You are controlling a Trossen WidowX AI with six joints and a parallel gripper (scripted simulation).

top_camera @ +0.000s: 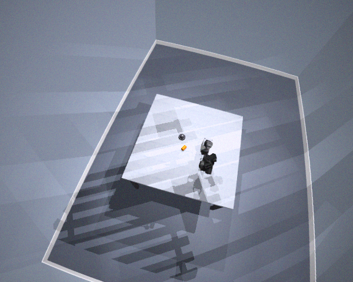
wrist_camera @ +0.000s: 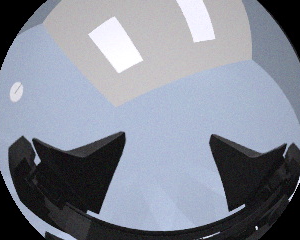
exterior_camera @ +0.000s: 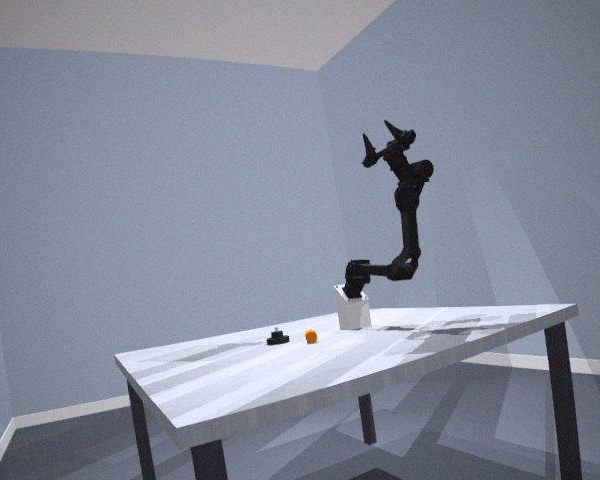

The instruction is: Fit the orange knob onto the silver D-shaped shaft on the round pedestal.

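Now: gripper tip 64 cm above the orange knob, 29 cm to the left of it and 18 cm short of it. The rest, counted from my gripper tip: pedestal 63 cm below, 44 cm to the right, 24 cm ahead.
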